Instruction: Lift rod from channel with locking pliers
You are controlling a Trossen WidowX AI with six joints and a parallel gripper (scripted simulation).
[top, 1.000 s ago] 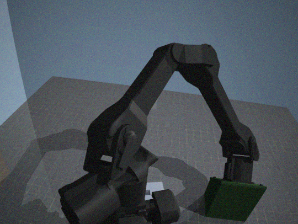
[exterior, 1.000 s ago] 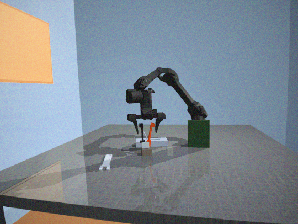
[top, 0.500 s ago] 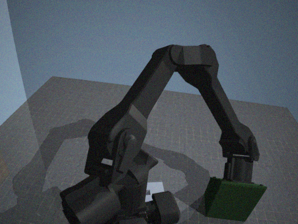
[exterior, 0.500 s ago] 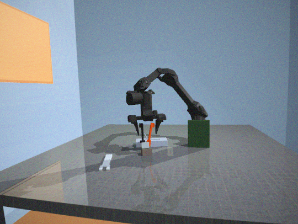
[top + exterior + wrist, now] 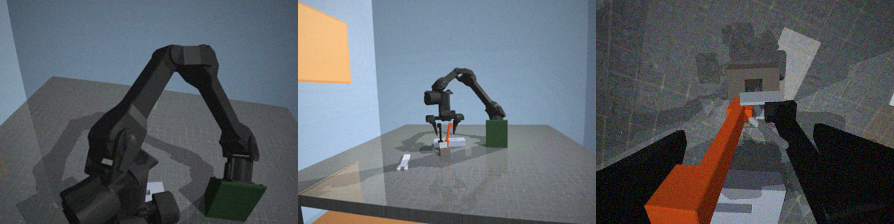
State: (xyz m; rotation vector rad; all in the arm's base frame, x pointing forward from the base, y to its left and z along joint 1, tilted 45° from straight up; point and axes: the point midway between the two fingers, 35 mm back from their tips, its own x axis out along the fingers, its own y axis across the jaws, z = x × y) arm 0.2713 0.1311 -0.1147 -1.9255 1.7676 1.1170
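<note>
The orange handle is 10 mm to the right of my gripper tip and 10 mm behind it. Round my gripper tip: brown holster (90 mm below, 10 mm ahead); then small white forked piece (160 mm to the left, 160 mm ahead, 100 mm below); then grey channel block (160 mm to the right, 80 mm below, 10 mm ahead).
</note>
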